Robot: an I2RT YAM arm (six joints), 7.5 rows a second.
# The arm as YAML. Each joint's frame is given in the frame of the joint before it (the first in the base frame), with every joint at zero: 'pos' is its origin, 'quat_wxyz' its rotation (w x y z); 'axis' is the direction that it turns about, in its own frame. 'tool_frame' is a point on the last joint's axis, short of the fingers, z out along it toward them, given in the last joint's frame.
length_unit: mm
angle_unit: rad
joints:
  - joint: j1
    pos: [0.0, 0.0, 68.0]
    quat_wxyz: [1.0, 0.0, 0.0, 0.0]
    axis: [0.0, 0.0, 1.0]
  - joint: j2
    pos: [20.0, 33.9, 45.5]
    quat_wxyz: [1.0, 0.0, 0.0, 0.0]
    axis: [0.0, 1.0, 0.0]
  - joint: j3
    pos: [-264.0, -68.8, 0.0]
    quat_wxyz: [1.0, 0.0, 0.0, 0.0]
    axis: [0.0, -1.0, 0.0]
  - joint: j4
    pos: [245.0, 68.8, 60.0]
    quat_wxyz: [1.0, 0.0, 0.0, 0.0]
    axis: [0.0, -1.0, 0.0]
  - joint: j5
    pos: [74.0, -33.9, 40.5]
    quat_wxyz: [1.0, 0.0, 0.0, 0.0]
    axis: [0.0, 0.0, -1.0]
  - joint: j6
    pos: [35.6, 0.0, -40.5]
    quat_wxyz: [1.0, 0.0, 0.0, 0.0]
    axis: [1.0, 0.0, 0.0]
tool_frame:
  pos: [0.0, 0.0, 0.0]
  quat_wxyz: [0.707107, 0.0, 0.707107, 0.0]
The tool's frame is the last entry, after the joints.
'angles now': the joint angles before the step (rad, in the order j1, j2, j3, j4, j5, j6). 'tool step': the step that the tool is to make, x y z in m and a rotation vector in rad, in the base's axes. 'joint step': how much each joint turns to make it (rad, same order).
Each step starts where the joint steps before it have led.
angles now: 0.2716 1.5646 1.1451 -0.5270 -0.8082 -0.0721
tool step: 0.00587 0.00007 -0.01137 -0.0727 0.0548 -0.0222
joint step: -0.0001 0.0488 0.0273 -0.0626 0.0584 -0.0168
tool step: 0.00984 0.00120 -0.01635 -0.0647 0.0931 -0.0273
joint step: -0.0008 0.0772 0.0409 -0.0656 0.0454 0.0078
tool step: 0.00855 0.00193 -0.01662 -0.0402 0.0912 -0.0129
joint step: 0.0002 0.0760 0.0371 -0.0542 0.0182 0.0086
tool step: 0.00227 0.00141 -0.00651 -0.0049 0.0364 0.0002
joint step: 0.0018 0.0273 0.0108 -0.0173 -0.0043 0.0041
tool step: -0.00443 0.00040 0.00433 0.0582 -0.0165 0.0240
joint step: 0.0002 -0.0251 -0.0216 0.0227 -0.0565 -0.0081
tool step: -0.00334 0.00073 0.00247 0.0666 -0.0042 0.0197
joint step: -0.0002 -0.0175 -0.0208 0.0282 -0.0660 0.0041
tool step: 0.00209 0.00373 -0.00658 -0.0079 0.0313 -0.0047
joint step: 0.0090 0.0246 0.0054 0.0008 0.0038 0.0191
